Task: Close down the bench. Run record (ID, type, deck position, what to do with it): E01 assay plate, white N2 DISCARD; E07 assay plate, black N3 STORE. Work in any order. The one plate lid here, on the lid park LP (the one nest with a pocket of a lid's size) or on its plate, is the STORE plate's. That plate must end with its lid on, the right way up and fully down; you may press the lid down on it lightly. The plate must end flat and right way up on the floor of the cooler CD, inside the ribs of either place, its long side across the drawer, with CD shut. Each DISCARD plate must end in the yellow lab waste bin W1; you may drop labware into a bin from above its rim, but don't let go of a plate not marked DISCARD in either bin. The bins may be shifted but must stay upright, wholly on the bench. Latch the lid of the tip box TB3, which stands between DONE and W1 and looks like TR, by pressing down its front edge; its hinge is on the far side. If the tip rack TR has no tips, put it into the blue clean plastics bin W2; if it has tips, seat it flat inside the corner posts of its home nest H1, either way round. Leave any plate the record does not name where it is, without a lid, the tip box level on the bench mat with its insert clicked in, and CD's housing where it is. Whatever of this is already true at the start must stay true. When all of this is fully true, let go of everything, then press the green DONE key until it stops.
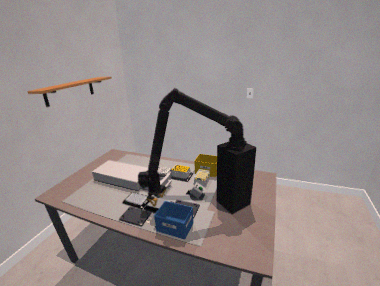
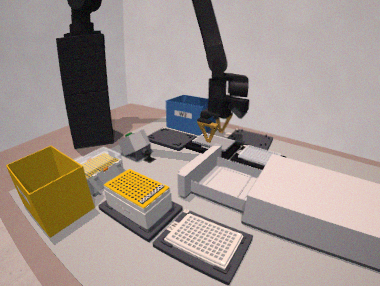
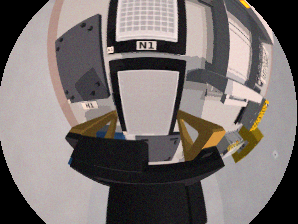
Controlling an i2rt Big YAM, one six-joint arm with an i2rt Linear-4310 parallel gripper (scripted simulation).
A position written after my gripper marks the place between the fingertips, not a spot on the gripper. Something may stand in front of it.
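Note:
Yellow bin W1 [image 2: 62, 200], blue bin W2 [image 1: 173, 211] visible. My gripper [image 3: 147, 113] too.

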